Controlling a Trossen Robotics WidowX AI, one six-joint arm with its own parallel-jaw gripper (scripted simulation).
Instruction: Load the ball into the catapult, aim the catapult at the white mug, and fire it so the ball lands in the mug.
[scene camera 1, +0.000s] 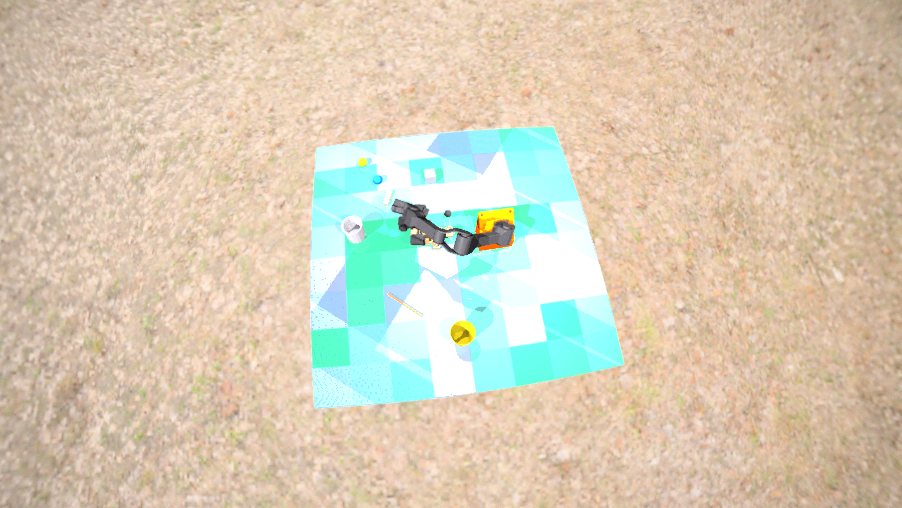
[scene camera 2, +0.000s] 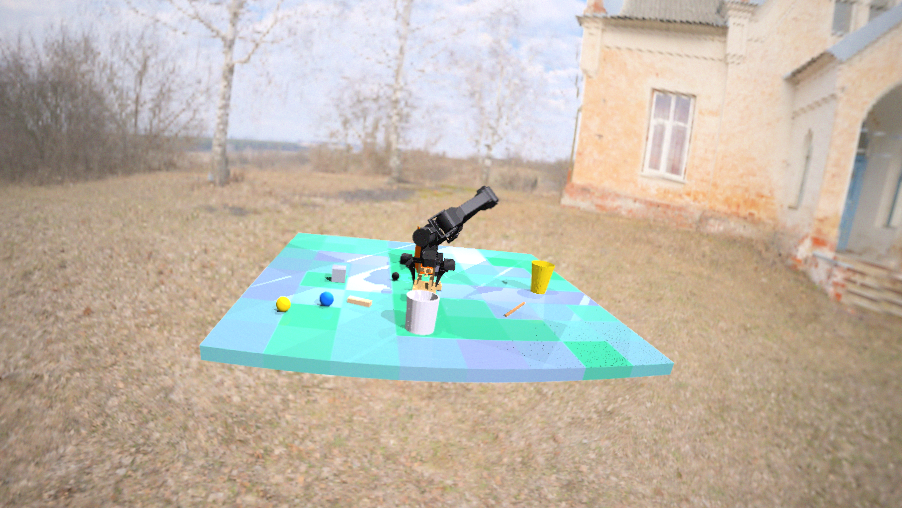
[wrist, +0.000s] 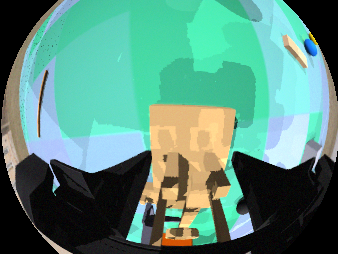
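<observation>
In scene camera 2 I see a white mug (scene camera 2: 422, 306), and my gripper (scene camera 2: 424, 285), which is open and holds nothing. The wrist view has my gripper too (wrist: 194, 156), along with a wooden catapult (wrist: 190, 144). As for the white mug, it is out of frame in the wrist view.
</observation>
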